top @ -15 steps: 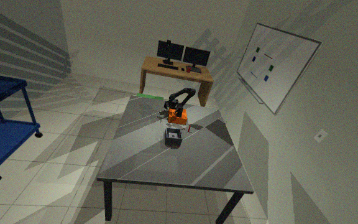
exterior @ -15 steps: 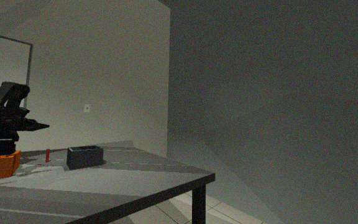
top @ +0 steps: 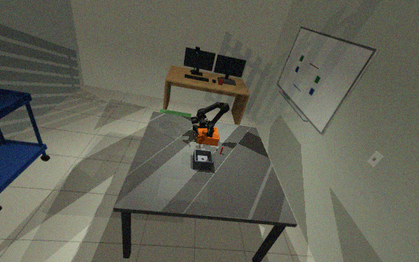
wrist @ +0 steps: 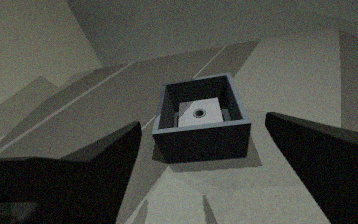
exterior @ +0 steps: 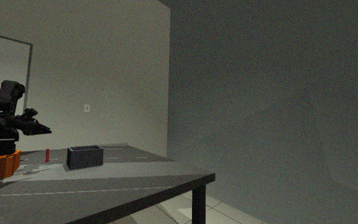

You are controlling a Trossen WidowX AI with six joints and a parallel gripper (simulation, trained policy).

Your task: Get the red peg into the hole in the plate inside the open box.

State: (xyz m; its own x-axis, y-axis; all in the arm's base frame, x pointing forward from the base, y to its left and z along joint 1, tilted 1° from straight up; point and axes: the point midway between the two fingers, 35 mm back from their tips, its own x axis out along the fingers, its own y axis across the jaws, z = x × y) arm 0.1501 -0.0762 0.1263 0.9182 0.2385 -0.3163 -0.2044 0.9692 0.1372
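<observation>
Right now the red peg is 3 cm behind my gripper tip, 21 cm to the left of it and 16 cm below it. Round my gripper tip: dark box 17 cm ahead, 4 cm to the left, 18 cm below; then plate 17 cm ahead, 4 cm to the left, 16 cm below.
</observation>
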